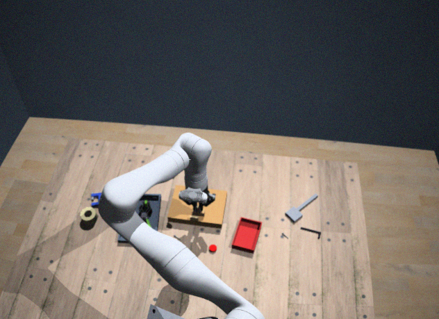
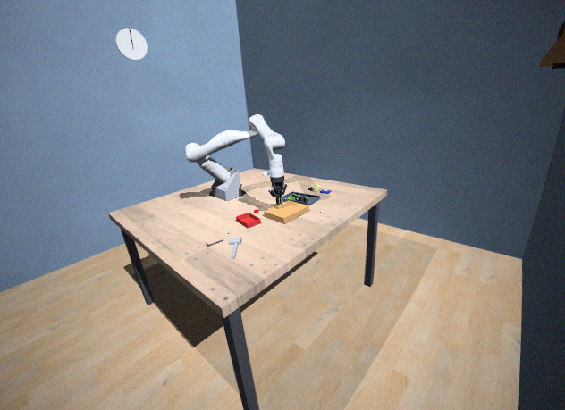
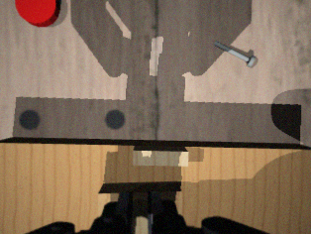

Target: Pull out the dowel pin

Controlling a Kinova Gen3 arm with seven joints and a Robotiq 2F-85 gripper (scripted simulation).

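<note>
The dowel pin is 20 mm below my hand. Round my hand: bench board (50 mm below, 40 mm ahead, 10 mm to the left); wooden block (30 mm below); red disc (120 mm behind, 70 mm to the right, 70 mm below).
</note>
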